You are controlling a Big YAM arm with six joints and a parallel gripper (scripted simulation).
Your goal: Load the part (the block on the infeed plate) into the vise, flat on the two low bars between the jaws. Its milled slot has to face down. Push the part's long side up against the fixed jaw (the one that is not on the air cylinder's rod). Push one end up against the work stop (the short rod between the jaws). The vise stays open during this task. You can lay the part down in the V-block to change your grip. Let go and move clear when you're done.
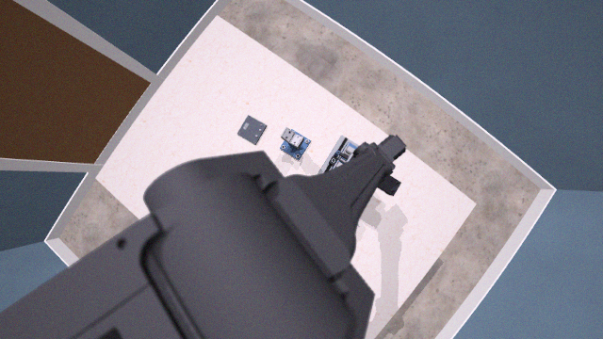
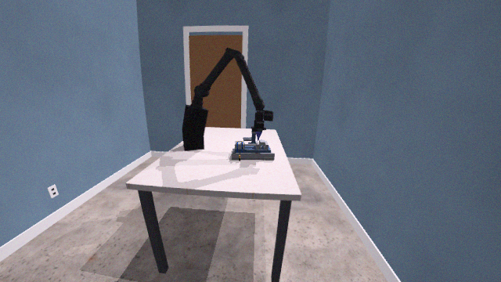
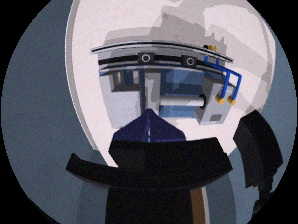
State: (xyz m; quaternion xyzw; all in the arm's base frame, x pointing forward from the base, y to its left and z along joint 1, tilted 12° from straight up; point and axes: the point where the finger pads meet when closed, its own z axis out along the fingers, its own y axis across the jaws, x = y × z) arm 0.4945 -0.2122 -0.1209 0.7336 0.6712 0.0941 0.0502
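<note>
Right now my hand is 30 mm short of the part and 30 mm above it. Round my hand: dark square plate 410 mm to the left, 120 mm below, 20 mm behind.
</note>
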